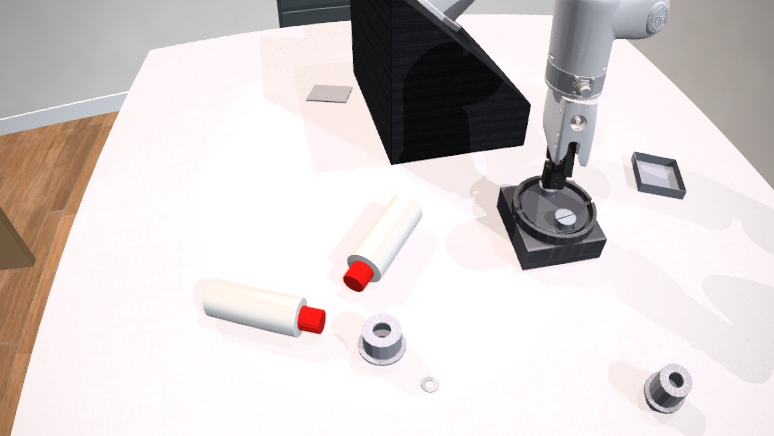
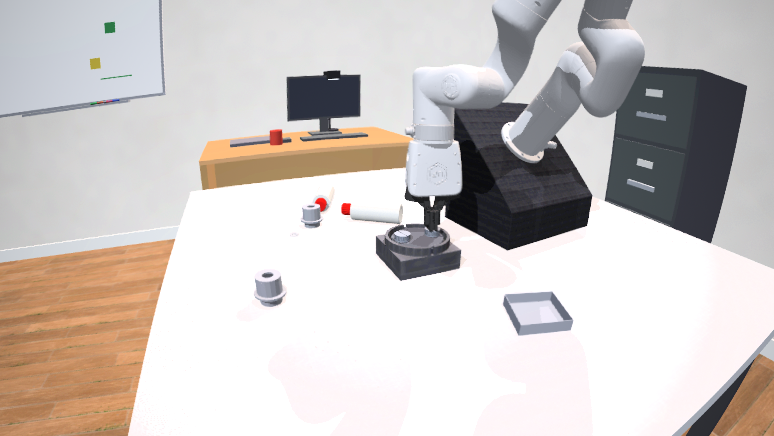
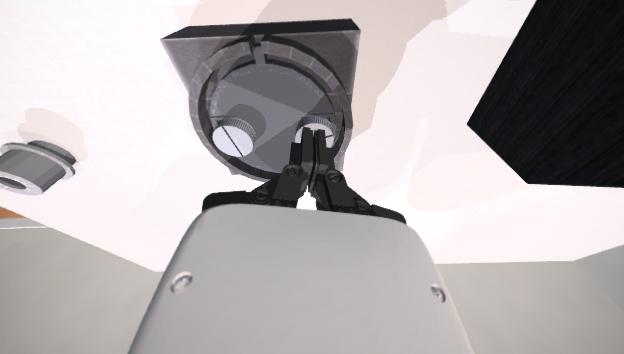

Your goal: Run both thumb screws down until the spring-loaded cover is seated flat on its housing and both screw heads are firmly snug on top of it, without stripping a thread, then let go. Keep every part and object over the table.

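Places are measured from the arm's base along level axes (x ahead, y left, z up), in metres.
Where they show: gripper, between the fingertips: (image 1: 551, 185) (image 2: 431, 228) (image 3: 310, 143); arm's base, origin of its link: (image 1: 429, 7) (image 2: 522, 143).
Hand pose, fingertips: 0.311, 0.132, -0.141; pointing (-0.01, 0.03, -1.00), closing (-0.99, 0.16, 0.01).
Note:
Each offset is from my fingertips to the top centre of the thing, as dx, dy, dz.
The dark square housing @[+0.029, -0.001, -0.009] (image 1: 563, 254) (image 2: 427, 266) (image 3: 330, 45) stands on the table with a round rim on top. The grey round cover @[+0.029, -0.001, -0.012] (image 1: 533, 208) (image 3: 275, 85) lies inside the rim. One slotted thumb screw @[+0.061, +0.001, -0.002] (image 1: 565, 217) (image 2: 401, 236) (image 3: 233, 140) is uncovered. The other thumb screw @[-0.003, -0.003, +0.000] (image 1: 545, 187) (image 3: 300, 133) is partly hidden behind my fingertips. My gripper (image 1: 553, 185) (image 2: 431, 228) (image 3: 310, 143) is shut with nothing between its fingers, its tips at or just above that screw's head. Whether they touch it, and whether the cover is flat, I cannot tell.
Two white bottles @[+0.048, -0.246, -0.015] (image 1: 387, 235) @[+0.142, -0.397, -0.015] (image 1: 251, 307) with red caps lie on their sides. Two grey flanged bushings @[+0.196, -0.259, -0.016] (image 1: 382, 346) @[+0.318, +0.069, -0.016] (image 1: 667, 392) and a small washer @[+0.247, -0.208, -0.063] (image 1: 423, 384) are on the table. A shallow tray @[-0.073, +0.256, -0.045] (image 1: 659, 190) (image 2: 545, 327) and the black robot pedestal (image 1: 373, 92) (image 2: 541, 216) stand near the housing.

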